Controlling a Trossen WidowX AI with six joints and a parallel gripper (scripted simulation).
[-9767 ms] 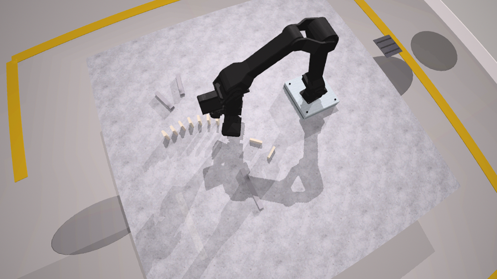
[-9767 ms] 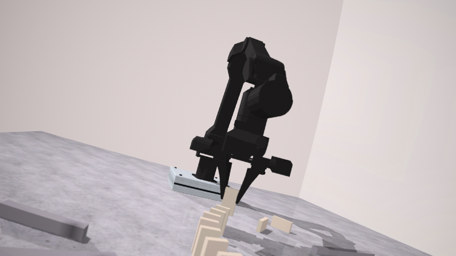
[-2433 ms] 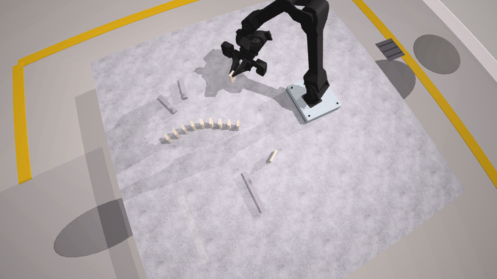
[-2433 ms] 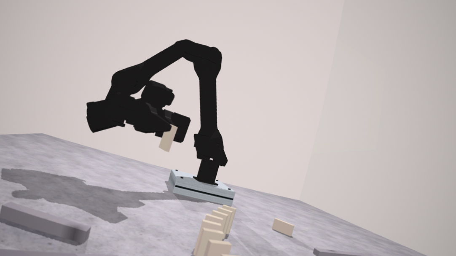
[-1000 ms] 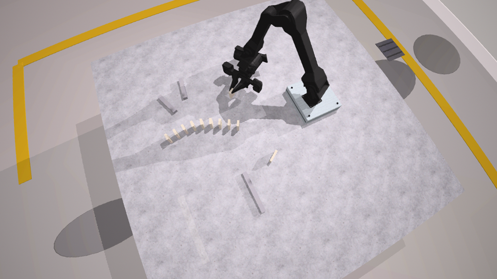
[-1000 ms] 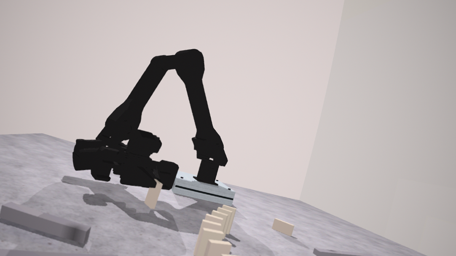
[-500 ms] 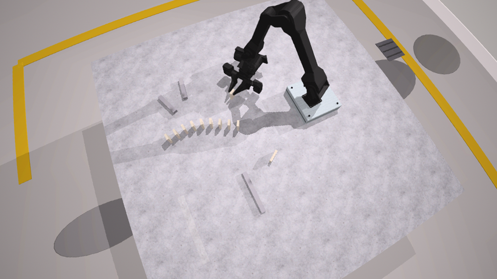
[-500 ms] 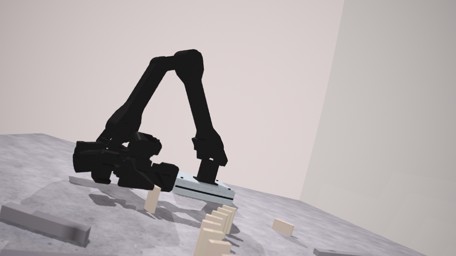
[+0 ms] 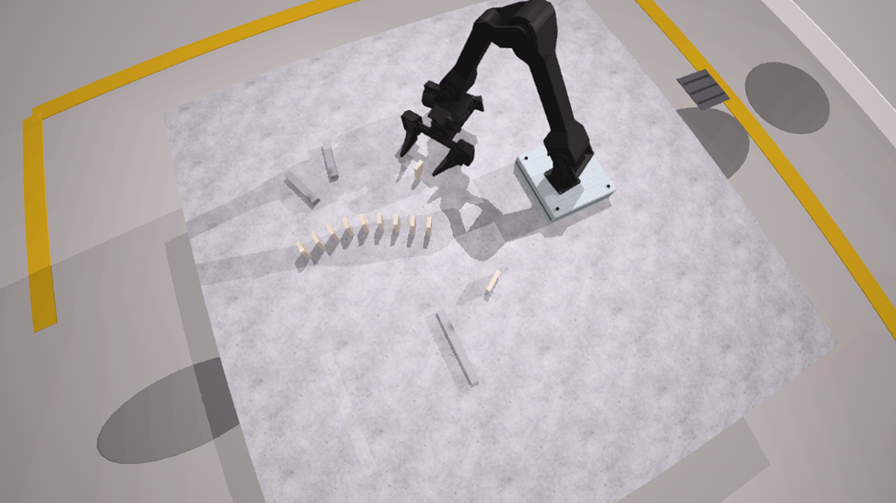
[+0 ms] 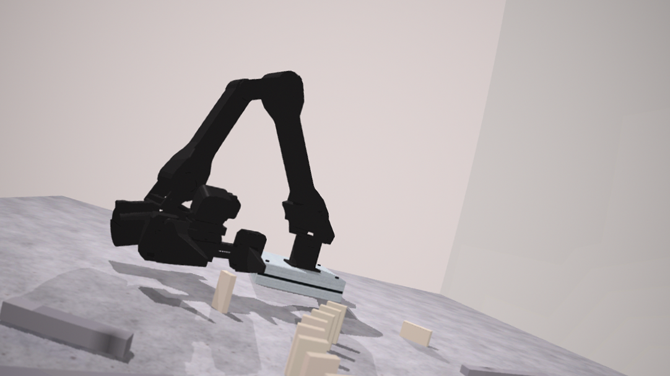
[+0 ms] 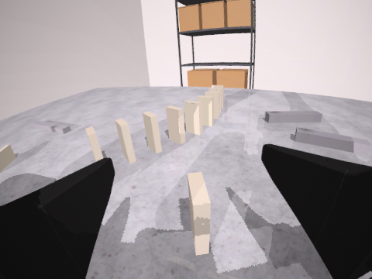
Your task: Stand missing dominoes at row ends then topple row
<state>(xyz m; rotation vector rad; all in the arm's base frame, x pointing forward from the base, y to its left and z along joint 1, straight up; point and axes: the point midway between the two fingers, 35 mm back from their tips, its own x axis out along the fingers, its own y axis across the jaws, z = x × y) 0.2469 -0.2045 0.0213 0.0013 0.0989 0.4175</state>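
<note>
Right now my gripper tip is 130 mm short of the grey bar, 380 mm to the right of it and 60 mm above it.
</note>
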